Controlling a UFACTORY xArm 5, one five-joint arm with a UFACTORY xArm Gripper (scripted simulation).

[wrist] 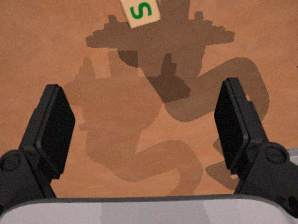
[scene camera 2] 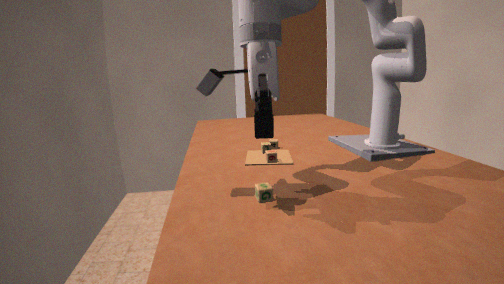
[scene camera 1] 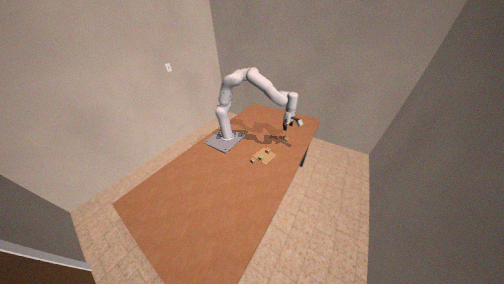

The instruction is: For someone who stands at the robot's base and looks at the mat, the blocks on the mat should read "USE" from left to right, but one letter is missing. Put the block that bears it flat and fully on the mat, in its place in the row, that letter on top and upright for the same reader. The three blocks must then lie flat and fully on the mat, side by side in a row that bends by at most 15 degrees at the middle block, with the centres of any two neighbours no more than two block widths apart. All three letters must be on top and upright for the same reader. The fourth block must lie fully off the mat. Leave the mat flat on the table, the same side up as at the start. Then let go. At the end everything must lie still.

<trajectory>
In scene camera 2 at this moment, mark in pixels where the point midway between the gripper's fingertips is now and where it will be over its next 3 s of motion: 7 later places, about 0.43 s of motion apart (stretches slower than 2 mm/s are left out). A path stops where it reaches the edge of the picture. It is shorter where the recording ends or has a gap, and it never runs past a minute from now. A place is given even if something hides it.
The gripper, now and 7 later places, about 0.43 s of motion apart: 263, 132; 263, 134; 263, 137; 263, 140; 263, 143; 263, 146; 263, 148; 263, 151
</trajectory>
